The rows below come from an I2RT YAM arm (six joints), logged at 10 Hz.
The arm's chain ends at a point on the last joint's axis. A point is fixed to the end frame.
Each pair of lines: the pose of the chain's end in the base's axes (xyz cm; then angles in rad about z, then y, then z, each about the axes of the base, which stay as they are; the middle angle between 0 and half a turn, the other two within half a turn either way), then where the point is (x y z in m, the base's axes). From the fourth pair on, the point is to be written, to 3 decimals.
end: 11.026, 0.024, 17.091, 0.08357, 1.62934, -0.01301
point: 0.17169 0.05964 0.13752
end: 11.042, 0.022, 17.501, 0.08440, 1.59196, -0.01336
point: 0.17308 0.05961 0.14396
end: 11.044, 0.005, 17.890, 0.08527, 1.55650, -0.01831
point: 0.17445 0.05913 0.15012
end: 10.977, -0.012, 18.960, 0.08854, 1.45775, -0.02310
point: 0.177 0.059 0.167
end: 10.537, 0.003, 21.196, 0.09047, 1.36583, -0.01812
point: 0.174 0.059 0.196
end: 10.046, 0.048, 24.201, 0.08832, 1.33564, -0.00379
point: 0.168 0.061 0.228
